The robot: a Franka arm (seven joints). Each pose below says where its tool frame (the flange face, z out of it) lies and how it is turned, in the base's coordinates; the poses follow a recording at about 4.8 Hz.
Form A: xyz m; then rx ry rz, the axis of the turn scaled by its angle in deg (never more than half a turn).
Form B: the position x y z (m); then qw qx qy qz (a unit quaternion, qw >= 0). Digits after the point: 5 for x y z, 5 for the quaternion.
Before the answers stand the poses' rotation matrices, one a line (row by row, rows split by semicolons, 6 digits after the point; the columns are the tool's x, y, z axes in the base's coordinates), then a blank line. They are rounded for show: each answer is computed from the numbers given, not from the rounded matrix.
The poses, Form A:
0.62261, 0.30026, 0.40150, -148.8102, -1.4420, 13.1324
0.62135, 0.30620, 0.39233, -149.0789, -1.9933, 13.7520
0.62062, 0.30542, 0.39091, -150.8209, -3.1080, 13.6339
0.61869, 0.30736, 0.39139, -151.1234, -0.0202, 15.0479
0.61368, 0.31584, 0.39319, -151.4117, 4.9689, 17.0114
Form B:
0.985449 -0.026863 -0.167836; 0.062642 -0.860529 0.505536; -0.158008 -0.508693 -0.846324
0.983948 -0.021602 -0.177143; 0.071009 -0.863286 0.499694; -0.163720 -0.504252 -0.847895
0.983989 -0.004613 -0.178171; 0.081376 -0.877758 0.472143; -0.158568 -0.479083 -0.863328
0.981524 -0.046465 -0.185609; 0.046963 -0.881886 0.469117; -0.185484 -0.469167 -0.863411
0.974503 -0.112696 -0.194017; -0.009454 -0.884566 0.466320; -0.224173 -0.452596 -0.863078

0.62261, 0.30026, 0.40150, 0.26391, -0.96077, -0.00931, 0.08479
0.62135, 0.30620, 0.39233, 0.26114, -0.96114, -0.01285, 0.08866
0.62062, 0.30542, 0.39091, 0.24643, -0.96502, -0.01989, 0.08724
0.61869, 0.30736, 0.39139, 0.24302, -0.96525, -0.00013, 0.09611
0.61368, 0.31584, 0.39319, 0.23815, -0.96464, 0.03166, 0.10838

